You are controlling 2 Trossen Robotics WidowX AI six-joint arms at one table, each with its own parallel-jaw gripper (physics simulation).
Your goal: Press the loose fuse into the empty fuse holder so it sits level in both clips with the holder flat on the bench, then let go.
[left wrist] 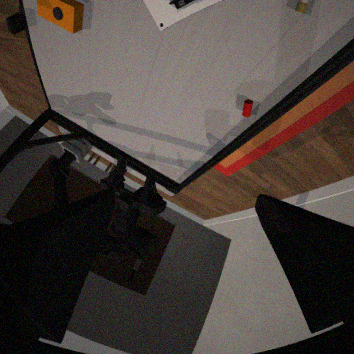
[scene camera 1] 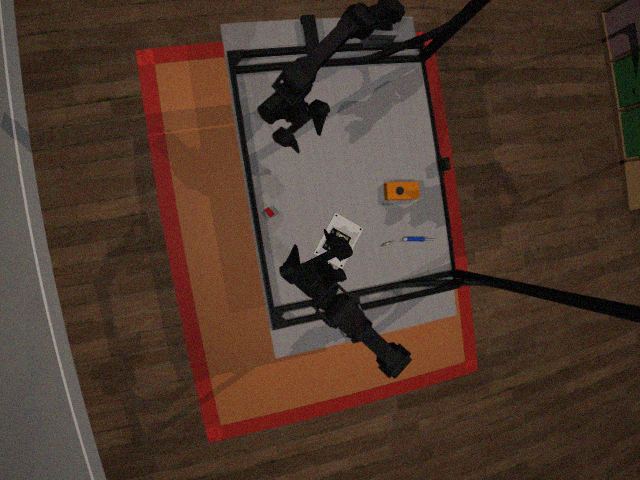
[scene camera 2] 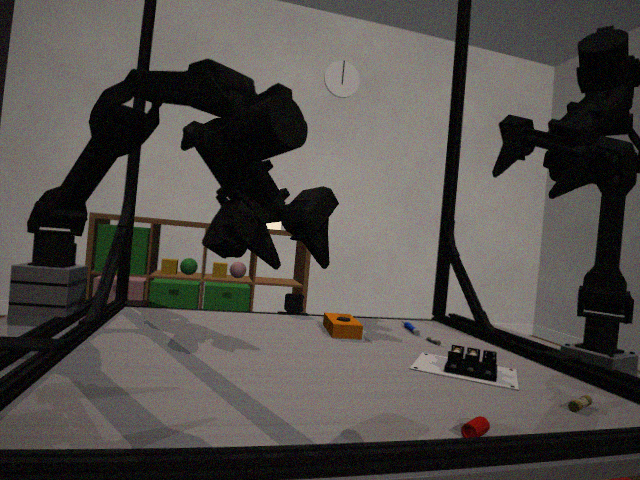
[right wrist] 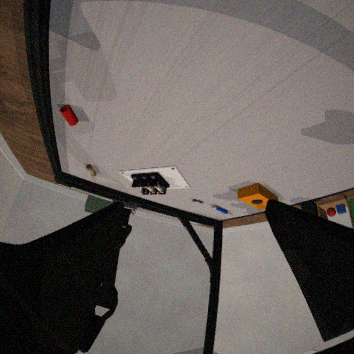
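Where they show: left gripper, fingertip midpoint: (left wrist: 187, 199) (scene camera 1: 310, 237) (scene camera 2: 520, 184); right gripper, fingertip midpoint: (left wrist: 136, 162) (scene camera 1: 308, 144) (scene camera 2: 301, 267) (right wrist: 196, 208); left arm's base, link origin: (scene camera 2: 599, 349); right arm's base, link origin: (left wrist: 69, 154) (scene camera 1: 383, 21) (scene camera 2: 52, 265).
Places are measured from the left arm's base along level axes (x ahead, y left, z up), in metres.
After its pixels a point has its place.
The loose fuse (scene camera 2: 580, 403) @(x 0.274, y 0.108, z -0.028 m) (left wrist: 301, 6) @(x 0.276, y 0.103, z -0.026 m) (right wrist: 91, 170) @(x 0.263, y 0.097, z -0.031 m), a small yellowish cylinder, lies on the bench near its edge, apart from the holder. It does not show in scene camera 1. The black fuse holder (scene camera 1: 341, 235) (scene camera 2: 471, 364) @(x 0.304, y -0.057, z -0.020 m) (right wrist: 149, 180) @(x 0.316, y -0.071, z -0.019 m) stands on a white plate (scene camera 1: 349, 223) @(x 0.325, y -0.149, z -0.039 m) (scene camera 2: 429, 360) @(x 0.312, y -0.144, z -0.039 m) (left wrist: 162, 14) @(x 0.353, y -0.114, z -0.039 m) (right wrist: 177, 181) @(x 0.307, y -0.147, z -0.039 m) lying flat; I cannot tell which position is empty. My left gripper (scene camera 1: 311, 240) @(x 0.370, y 0.049, z 0.265 m) (scene camera 2: 523, 186) @(x 0.370, y 0.049, z 0.265 m) (left wrist: 187, 199) @(x 0.370, y 0.049, z 0.265 m) is open and empty, high above the bench, hiding part of the holder in scene camera 1. My right gripper (scene camera 1: 309, 143) @(x 0.623, y -0.090, z 0.126 m) (scene camera 2: 301, 267) @(x 0.623, y -0.090, z 0.126 m) (right wrist: 196, 208) @(x 0.623, y -0.090, z 0.126 m) is open and empty, high up.
A red cylinder (scene camera 1: 269, 212) @(x 0.483, y 0.102, z -0.022 m) (scene camera 2: 475, 427) @(x 0.496, y 0.110, z -0.024 m) (left wrist: 247, 108) @(x 0.479, y 0.101, z -0.022 m) (right wrist: 69, 115) @(x 0.490, y 0.095, z -0.026 m) lies near the bench edge. An orange block (scene camera 1: 408, 191) @(x 0.341, y -0.402, z -0.011 m) (scene camera 2: 342, 329) @(x 0.386, y -0.328, z -0.021 m) (left wrist: 75, 19) @(x 0.375, y -0.324, z -0.018 m) (right wrist: 250, 194) @(x 0.383, y -0.328, z -0.013 m), a blue-handled tool (scene camera 1: 413, 239) @(x 0.163, y -0.353, z -0.027 m) (scene camera 2: 409, 327) @(x 0.169, y -0.358, z -0.031 m) (right wrist: 220, 209) @(x 0.167, y -0.359, z -0.031 m) and a small grey piece (scene camera 2: 433, 341) @(x 0.197, y -0.248, z -0.036 m) (right wrist: 198, 201) @(x 0.196, y -0.255, z -0.034 m) lie beyond the plate. Black frame bars border the bench.
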